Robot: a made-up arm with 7 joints. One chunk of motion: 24 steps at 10 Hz.
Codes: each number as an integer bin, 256 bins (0 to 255) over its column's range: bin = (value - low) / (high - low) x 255, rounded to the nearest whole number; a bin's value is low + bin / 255 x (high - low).
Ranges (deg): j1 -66..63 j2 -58..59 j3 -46..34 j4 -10..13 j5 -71..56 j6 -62..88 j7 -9..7
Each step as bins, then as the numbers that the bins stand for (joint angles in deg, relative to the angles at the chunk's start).
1 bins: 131 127 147 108 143 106 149
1 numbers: 0.27 0.27 0.12 -0.26 0.22 0.35 0.35
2 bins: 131 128 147 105 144 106 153
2 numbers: 0.27 0.73 0.12 -0.53 0.72 0.35 0.60
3 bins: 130 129 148 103 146 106 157
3 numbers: -0.24 1.19 0.43 -0.71 1.71 0.35 0.85
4 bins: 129 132 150 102 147 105 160
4 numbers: -0.74 2.56 1.06 -0.80 2.21 -0.24 1.04
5 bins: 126 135 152 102 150 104 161
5 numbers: -2.26 3.94 1.69 -0.80 3.71 -0.82 1.10
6 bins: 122 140 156 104 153 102 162
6 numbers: -4.28 6.24 2.94 -0.62 5.20 -2.00 1.16
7 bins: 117 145 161 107 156 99 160
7 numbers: -6.81 8.53 4.51 -0.35 6.69 -3.76 1.04
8 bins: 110 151 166 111 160 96 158
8 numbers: -10.35 11.28 6.08 0.01 8.69 -5.53 0.91
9 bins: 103 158 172 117 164 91 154
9 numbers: -13.89 14.49 7.96 0.55 10.68 -8.47 0.66
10 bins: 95 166 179 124 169 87 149
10 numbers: -17.94 18.16 10.16 1.18 13.17 -10.82 0.35
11 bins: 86 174 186 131 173 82 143
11 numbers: -22.49 21.84 12.35 1.82 15.16 -13.76 -0.03
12 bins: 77 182 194 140 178 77 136
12 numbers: -27.05 25.51 14.86 2.63 17.65 -16.71 -0.47
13 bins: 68 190 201 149 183 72 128
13 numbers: -31.60 29.18 17.06 3.44 20.14 -19.65 -0.97
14 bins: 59 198 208 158 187 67 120
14 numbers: -36.15 32.85 19.25 4.25 22.13 -22.59 -1.47
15 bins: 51 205 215 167 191 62 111
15 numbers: -40.20 36.06 21.45 5.06 24.13 -25.53 -2.04
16 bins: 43 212 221 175 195 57 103
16 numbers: -44.25 39.27 23.33 5.78 26.12 -28.47 -2.54
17 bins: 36 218 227 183 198 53 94
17 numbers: -47.79 42.02 25.22 6.51 27.61 -30.82 -3.10
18 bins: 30 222 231 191 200 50 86
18 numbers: -50.82 43.86 26.47 7.23 28.61 -32.59 -3.60
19 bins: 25 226 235 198 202 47 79
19 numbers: -53.35 45.69 27.73 7.86 29.60 -34.35 -4.04
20 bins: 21 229 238 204 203 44 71
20 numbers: -55.38 47.07 28.67 8.40 30.10 -36.12 -4.55
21 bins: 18 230 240 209 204 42 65
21 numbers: -56.89 47.53 29.29 8.85 30.60 -37.29 -4.92
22 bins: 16 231 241 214 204 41 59
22 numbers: -57.91 47.99 29.61 9.30 30.60 -37.88 -5.30
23 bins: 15 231 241 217 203 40 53
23 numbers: -58.41 47.99 29.61 9.57 30.10 -38.47 -5.67
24 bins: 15 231 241 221 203 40 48
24 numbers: -58.41 47.99 29.61 9.93 30.10 -38.47 -5.99
